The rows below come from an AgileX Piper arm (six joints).
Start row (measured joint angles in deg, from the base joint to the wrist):
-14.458, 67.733, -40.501, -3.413, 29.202, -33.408
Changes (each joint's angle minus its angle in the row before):
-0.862, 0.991, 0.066, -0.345, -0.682, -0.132
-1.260, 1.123, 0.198, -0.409, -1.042, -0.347
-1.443, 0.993, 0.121, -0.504, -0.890, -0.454
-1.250, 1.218, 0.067, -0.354, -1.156, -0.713
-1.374, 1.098, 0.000, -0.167, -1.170, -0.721
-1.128, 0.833, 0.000, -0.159, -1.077, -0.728
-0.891, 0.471, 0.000, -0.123, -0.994, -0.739
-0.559, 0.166, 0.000, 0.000, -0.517, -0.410
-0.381, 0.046, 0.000, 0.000, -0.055, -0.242
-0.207, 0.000, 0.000, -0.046, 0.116, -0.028
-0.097, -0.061, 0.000, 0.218, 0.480, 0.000
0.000, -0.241, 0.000, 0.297, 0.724, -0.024
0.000, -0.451, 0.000, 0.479, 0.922, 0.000
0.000, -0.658, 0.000, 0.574, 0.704, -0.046
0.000, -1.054, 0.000, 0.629, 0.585, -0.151
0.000, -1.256, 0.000, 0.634, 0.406, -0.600
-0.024, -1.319, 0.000, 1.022, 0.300, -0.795
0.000, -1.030, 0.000, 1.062, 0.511, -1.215
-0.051, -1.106, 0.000, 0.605, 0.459, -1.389
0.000, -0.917, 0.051, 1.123, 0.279, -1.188
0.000, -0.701, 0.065, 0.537, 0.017, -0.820
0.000, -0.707, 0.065, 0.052, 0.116, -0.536
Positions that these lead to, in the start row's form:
-15.320, 68.724, -40.435, -3.758, 28.520, -33.540
-16.580, 69.847, -40.237, -4.167, 27.478, -33.887
-18.023, 70.840, -40.116, -4.671, 26.588, -34.341
-19.273, 72.058, -40.049, -5.025, 25.432, -35.054
-20.647, 73.156, -40.049, -5.192, 24.262, -35.775
-21.775, 73.989, -40.049, -5.351, 23.185, -36.503
-22.666, 74.460, -40.049, -5.474, 22.191, -37.242
-23.225, 74.626, -40.049, -5.474, 21.674, -37.652
-23.606, 74.672, -40.049, -5.474, 21.619, -37.894
-23.813, 74.672, -40.049, -5.520, 21.735, -37.922
-23.910, 74.611, -40.049, -5.302, 22.215, -37.922
-23.910, 74.370, -40.049, -5.005, 22.939, -37.946
-23.910, 73.919, -40.049, -4.526, 23.861, -37.946
-23.910, 73.261, -40.049, -3.952, 24.565, -37.992
-23.910, 72.207, -40.049, -3.323, 25.150, -38.143
-23.910, 70.951, -40.049, -2.689, 25.556, -38.743
-23.934, 69.632, -40.049, -1.667, 25.856, -39.538
-23.934, 68.602, -40.049, -0.605, 26.367, -40.753
-23.985, 67.496, -40.049, 0.000, 26.826, -42.142
-23.985, 66.579, -39.998, 1.123, 27.105, -43.330
-23.985, 65.878, -39.933, 1.660, 27.122, -44.150
-23.985, 65.171, -39.868, 1.712, 27.238, -44.686

